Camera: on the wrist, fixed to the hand. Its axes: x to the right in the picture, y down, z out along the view.
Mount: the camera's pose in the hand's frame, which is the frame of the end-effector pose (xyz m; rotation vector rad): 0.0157 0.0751 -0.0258 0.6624 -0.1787 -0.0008
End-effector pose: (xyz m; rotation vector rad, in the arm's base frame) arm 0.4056 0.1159 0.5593 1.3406 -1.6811 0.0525
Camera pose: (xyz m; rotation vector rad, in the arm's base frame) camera 0.3645 0.1485 0.6210 1.8717 -1.8970 0.5432
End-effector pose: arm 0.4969 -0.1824 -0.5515 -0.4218 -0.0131 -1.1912
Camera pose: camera 0.5651 -0.1821 -0.5951 0.0587 -0.5473 -1.0749
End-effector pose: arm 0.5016 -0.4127 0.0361 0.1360 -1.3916 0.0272
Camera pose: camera 0.5222 -0.3363 0.0531 0.7032 -1.5167 0.4873
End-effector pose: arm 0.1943 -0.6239 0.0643 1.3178 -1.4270 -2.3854
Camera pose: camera 0.1763 -0.6914 0.1052 -0.9948 1.9861 1.7729
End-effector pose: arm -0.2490 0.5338 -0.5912 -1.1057 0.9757 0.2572
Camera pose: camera -0.3000 0.5429 -0.6534 -0.4676 0.8120 0.0204
